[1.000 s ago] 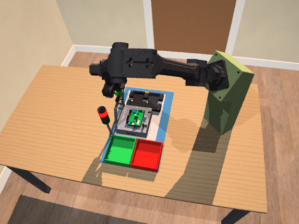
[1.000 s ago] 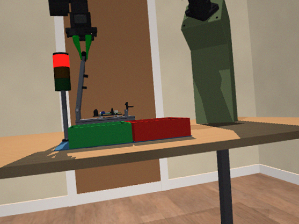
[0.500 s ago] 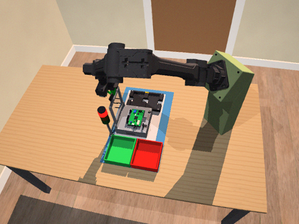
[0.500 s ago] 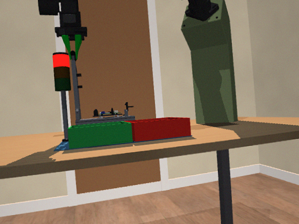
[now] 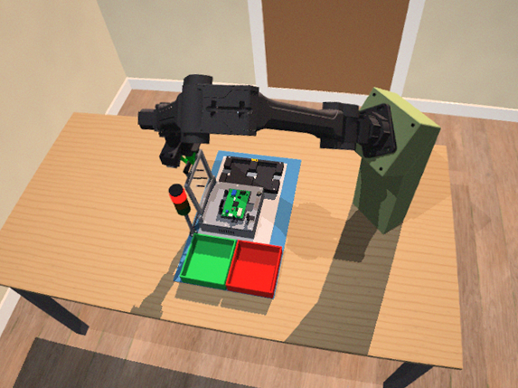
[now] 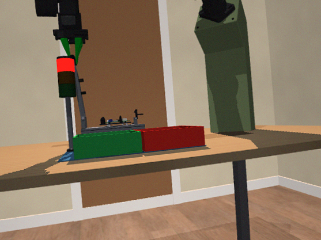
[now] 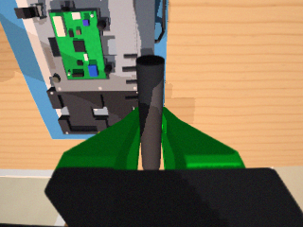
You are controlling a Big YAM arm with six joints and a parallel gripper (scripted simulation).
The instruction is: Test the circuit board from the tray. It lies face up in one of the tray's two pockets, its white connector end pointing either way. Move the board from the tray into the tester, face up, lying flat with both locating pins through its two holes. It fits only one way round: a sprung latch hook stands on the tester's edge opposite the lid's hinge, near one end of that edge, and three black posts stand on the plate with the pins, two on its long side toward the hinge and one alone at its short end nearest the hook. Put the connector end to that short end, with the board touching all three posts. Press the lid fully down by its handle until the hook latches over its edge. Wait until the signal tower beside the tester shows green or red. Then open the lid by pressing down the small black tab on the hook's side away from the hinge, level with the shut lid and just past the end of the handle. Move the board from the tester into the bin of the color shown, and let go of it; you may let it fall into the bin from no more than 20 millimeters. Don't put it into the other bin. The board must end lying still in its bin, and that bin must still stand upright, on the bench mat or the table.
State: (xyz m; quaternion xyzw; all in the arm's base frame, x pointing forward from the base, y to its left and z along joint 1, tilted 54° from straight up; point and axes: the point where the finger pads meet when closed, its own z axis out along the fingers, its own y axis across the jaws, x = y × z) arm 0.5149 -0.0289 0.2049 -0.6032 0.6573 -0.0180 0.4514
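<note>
Now: the green circuit board 200 mm below my hand, 120 mm behind it and 20 mm to the right of it. The rest, counted from my hand: latch hook (190 mm behind, 180 mm below, 20 mm to the left); tester plate (200 mm below, 110 mm behind, 10 mm to the right); tester lid (80 mm below, 10 mm behind).
</note>
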